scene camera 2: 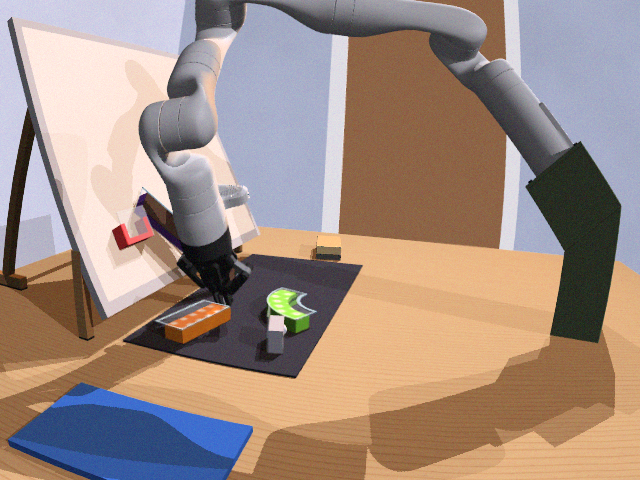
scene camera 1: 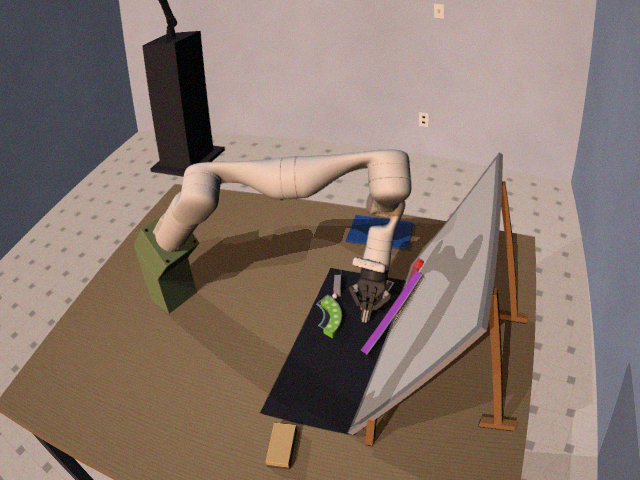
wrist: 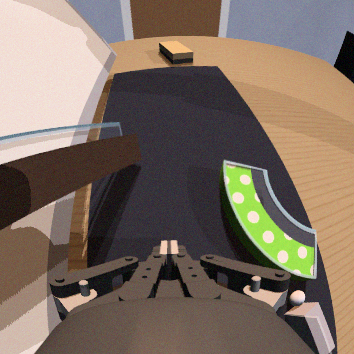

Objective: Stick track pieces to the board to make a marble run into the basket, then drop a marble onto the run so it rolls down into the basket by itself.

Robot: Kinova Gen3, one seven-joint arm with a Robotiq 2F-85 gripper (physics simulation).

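Frame: origin at the arm's base, x up, y right, z ahead, level; metres.
Seen in the pictures: gripper, fingertip midpoint: (scene camera 2: pixel 225 305) (scene camera 1: pixel 365 321) (wrist: pixel 168 250); arm's base, origin of the base link: (scene camera 2: pixel 556 163) (scene camera 1: pixel 170 236).
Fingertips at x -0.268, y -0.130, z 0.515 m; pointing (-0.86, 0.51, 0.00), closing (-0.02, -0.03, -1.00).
Pixels of each thing's top centre, then the offset from my fingertips to it. "spot": a spot on its surface instead. Level surfaces: height alone.
- orange dotted straight track, middle of its top: (scene camera 2: pixel 193 313) (scene camera 1: pixel 378 293) dx +0.018, dy -0.107, dz +0.003 m
- green dotted curved track, middle of its top: (wrist: pixel 272 215) (scene camera 2: pixel 289 302) (scene camera 1: pixel 329 313) dx +0.018, dy +0.017, dz -0.101 m
- white marble, middle of its top: (wrist: pixel 301 297) (scene camera 1: pixel 334 294) dx +0.012, dy -0.069, dz -0.118 m
- small grey block, middle of its top: (wrist: pixel 334 334) (scene camera 2: pixel 276 309) (scene camera 1: pixel 337 276) dx +0.047, dy -0.108, dz -0.124 m
- red basket, surface spot: (scene camera 2: pixel 124 237) spot: dx +0.125, dy -0.150, dz +0.098 m
- black mat, its level: dx -0.004 m
- black block, middle of its top: (scene camera 1: pixel 280 443) (scene camera 2: pixel 328 241) (wrist: pixel 174 45) dx +0.023, dy +0.481, dz -0.037 m
- blue flat pad, middle of its top: (scene camera 2: pixel 128 436) (scene camera 1: pixel 381 230) dx +0.001, dy -0.423, dz -0.087 m
My gripper (scene camera 1: pixel 365 316) (scene camera 2: pixel 223 301) (wrist: pixel 168 250) is shut and empty, low over the black mat, at the far end of the orange dotted straight track (scene camera 2: pixel 196 322); whether they touch is unclear. My gripper mostly hides that track in the first scene view. The green dotted curved track (scene camera 1: pixel 333 315) (scene camera 2: pixel 281 304) (wrist: pixel 255 217) lies on the mat. The white marble (scene camera 1: pixel 334 296) (wrist: pixel 297 298) sits at the end of a small grey block (scene camera 1: pixel 337 284) (scene camera 2: pixel 275 335) (wrist: pixel 315 325). A purple straight track (scene camera 1: pixel 392 312) (wrist: pixel 75 165) slopes on the board (scene camera 1: pixel 454 289) (scene camera 2: pixel 77 118) beside the red basket (scene camera 1: pixel 418 265) (scene camera 2: pixel 124 237).
The black mat (scene camera 1: pixel 310 382) (scene camera 2: pixel 320 279) (wrist: pixel 165 110) lies before the leaning board. A tan and black block (scene camera 1: pixel 281 445) (scene camera 2: pixel 328 248) (wrist: pixel 176 51) lies beyond the mat's end. A blue flat pad (scene camera 1: pixel 356 227) (scene camera 2: pixel 180 423) lies at the opposite end.
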